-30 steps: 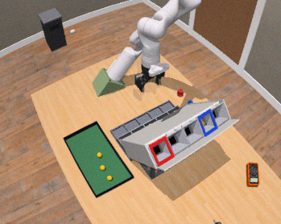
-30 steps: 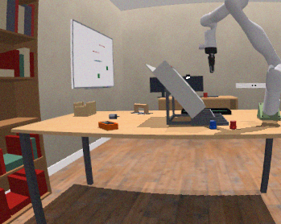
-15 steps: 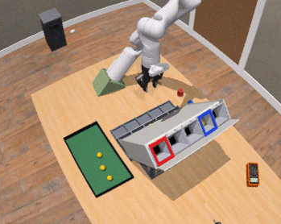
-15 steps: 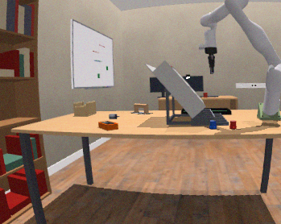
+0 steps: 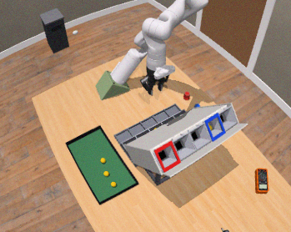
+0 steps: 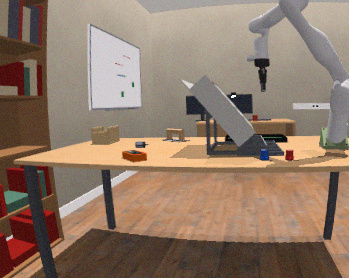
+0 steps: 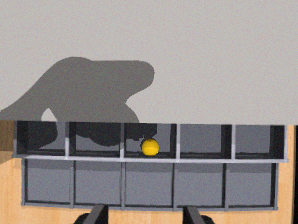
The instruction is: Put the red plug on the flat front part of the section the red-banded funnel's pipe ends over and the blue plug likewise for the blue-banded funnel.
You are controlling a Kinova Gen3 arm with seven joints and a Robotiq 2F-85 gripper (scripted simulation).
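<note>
Right now the green marble tray is 33 cm to the right of my hand and 29 cm below it. Round my hand: black object 65 cm ahead, 11 cm to the right, 28 cm below; orange multimeter 59 cm ahead, 22 cm to the left, 28 cm below.
</note>
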